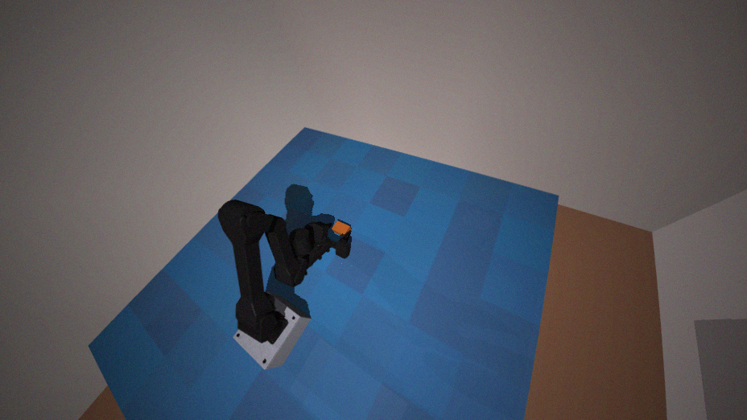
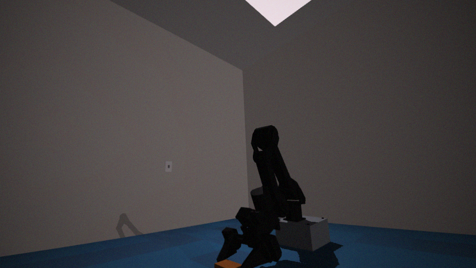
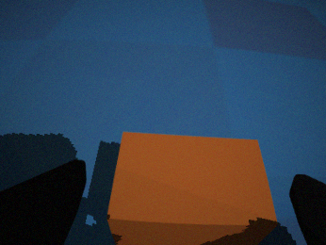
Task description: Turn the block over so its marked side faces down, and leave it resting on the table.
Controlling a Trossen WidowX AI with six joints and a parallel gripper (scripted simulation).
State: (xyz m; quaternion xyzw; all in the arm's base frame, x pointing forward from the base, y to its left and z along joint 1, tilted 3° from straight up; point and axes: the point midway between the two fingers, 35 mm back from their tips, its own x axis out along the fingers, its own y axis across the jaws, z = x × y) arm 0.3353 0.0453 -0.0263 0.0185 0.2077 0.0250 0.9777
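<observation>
Right now my gripper tip is 2 cm above the orange block.
</observation>
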